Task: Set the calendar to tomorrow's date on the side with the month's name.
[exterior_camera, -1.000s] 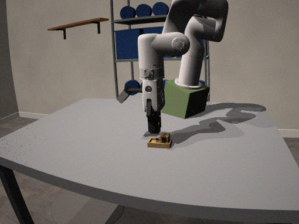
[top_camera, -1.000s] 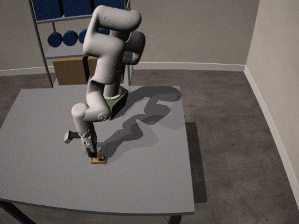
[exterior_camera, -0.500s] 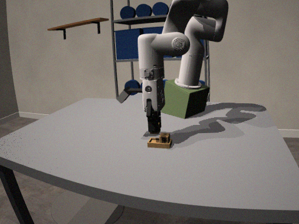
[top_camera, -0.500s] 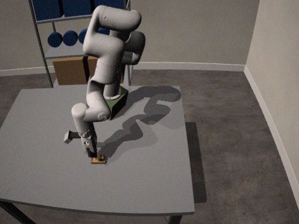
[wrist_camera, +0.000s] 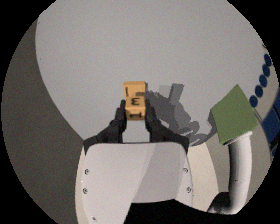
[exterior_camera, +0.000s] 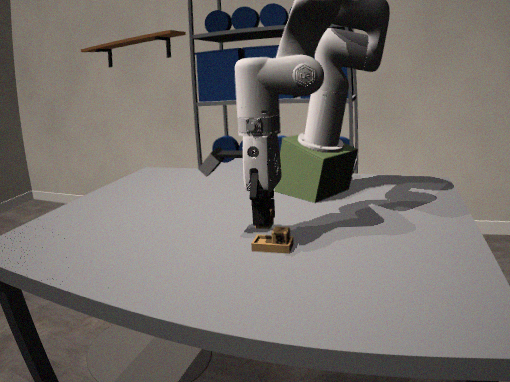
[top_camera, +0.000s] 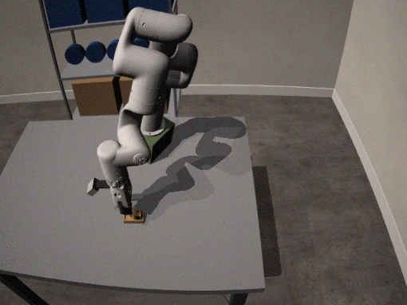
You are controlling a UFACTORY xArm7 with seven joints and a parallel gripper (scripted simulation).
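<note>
Right now the cube is 10 mm below my hand. Round my hand: wooden calendar tray 20 mm to the left, 60 mm below.
</note>
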